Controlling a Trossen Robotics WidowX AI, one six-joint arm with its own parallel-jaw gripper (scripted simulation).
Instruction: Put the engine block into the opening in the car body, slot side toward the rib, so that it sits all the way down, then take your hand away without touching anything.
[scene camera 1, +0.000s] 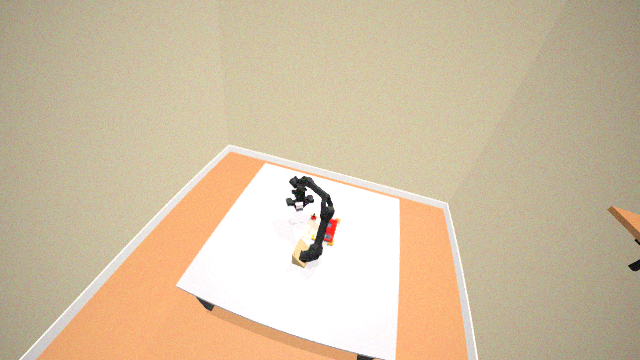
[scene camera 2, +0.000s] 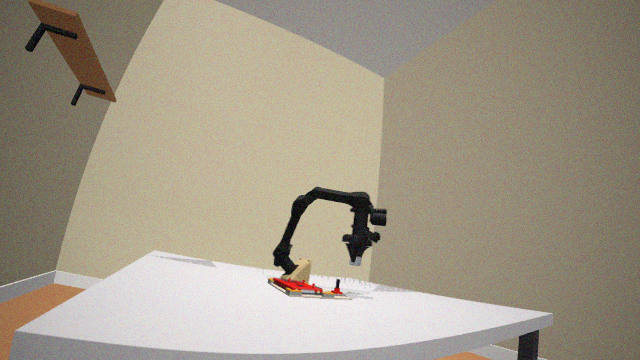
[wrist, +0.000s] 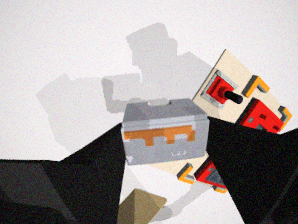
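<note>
There is a car body (wrist: 256, 115) that I can see. There is an engine block too, and that one is carried by my gripper (scene camera 2: 355, 262), which I also see in the wrist view (wrist: 161, 124).
</note>
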